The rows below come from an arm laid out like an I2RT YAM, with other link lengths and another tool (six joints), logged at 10 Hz.
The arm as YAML. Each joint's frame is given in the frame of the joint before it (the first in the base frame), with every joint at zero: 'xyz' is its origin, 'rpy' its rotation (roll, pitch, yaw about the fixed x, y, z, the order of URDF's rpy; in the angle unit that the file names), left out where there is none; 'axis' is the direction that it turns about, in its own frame. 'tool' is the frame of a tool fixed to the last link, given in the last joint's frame.
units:
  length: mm
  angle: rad
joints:
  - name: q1
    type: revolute
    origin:
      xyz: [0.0, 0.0, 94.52]
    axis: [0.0, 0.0, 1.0]
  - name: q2
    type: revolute
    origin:
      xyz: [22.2, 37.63, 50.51]
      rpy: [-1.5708, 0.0, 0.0]
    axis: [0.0, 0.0, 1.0]
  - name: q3
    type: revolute
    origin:
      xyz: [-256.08, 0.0, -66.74]
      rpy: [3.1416, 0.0, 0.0]
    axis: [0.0, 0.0, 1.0]
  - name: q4
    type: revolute
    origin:
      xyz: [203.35, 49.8, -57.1]
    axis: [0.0, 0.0, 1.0]
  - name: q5
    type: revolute
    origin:
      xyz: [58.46, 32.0, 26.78]
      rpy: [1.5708, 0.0, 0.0]
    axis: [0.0, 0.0, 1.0]
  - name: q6
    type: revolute
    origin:
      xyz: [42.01, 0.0, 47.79]
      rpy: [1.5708, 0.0, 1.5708]
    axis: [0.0, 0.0, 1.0]
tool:
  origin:
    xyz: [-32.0, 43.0, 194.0]
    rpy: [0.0, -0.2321, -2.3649]
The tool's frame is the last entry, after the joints.
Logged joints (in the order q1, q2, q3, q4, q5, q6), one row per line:
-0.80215, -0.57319, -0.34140, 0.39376, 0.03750, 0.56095
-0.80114, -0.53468, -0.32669, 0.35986, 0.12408, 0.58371
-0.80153, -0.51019, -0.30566, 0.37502, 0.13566, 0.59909
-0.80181, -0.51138, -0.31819, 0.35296, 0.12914, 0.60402
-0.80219, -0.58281, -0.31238, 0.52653, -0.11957, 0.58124
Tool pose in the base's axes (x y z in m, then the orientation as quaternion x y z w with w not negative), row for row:
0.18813, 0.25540, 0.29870, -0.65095, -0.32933, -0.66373, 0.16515
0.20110, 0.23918, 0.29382, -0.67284, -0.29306, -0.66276, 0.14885
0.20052, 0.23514, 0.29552, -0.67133, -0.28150, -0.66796, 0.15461
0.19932, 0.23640, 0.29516, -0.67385, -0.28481, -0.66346, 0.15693
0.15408, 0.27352, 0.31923, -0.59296, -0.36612, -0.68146, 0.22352
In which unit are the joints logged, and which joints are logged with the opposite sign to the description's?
The joints are logged in radians. Opposite sign: q1, q2, q3.
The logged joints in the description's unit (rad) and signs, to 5 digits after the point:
0.80215, 0.57319, 0.34140, 0.39376, 0.03750, 0.56095
0.80114, 0.53468, 0.32669, 0.35986, 0.12408, 0.58371
0.80153, 0.51019, 0.30566, 0.37502, 0.13566, 0.59909
0.80181, 0.51138, 0.31819, 0.35296, 0.12914, 0.60402
0.80219, 0.58281, 0.31238, 0.52653, -0.11957, 0.58124

